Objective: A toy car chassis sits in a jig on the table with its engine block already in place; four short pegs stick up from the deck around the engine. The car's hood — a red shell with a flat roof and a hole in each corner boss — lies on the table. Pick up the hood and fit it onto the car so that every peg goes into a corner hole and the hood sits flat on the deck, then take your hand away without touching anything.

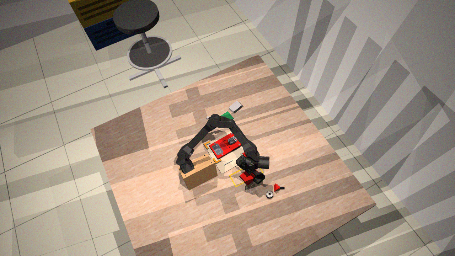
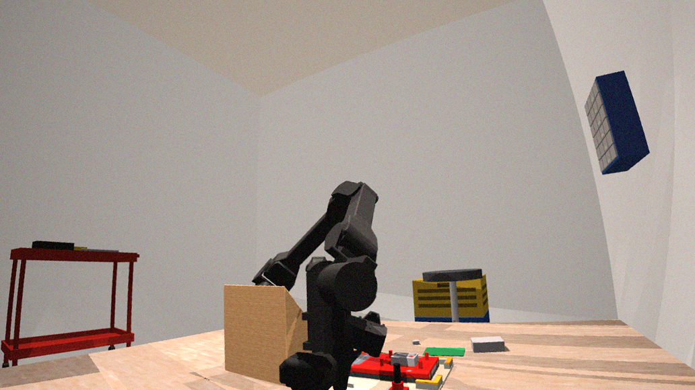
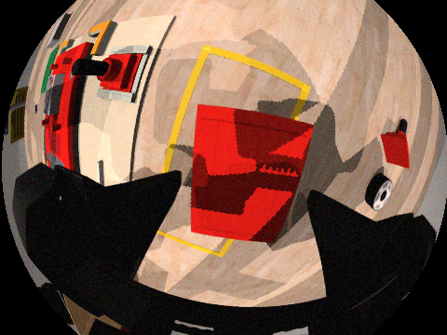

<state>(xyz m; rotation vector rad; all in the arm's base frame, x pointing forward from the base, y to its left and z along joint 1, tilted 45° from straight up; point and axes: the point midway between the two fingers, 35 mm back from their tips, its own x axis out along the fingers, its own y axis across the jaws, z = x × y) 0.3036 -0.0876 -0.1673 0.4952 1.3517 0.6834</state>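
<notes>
Now: gripper tip 1 cm above the red hood. Round my gripper tip: wheel: 16 cm to the right, 3 cm ahead, 2 cm below; grey engine block: 25 cm to the left, 4 cm ahead; jig plate: 23 cm to the left, 1 cm below.
</notes>
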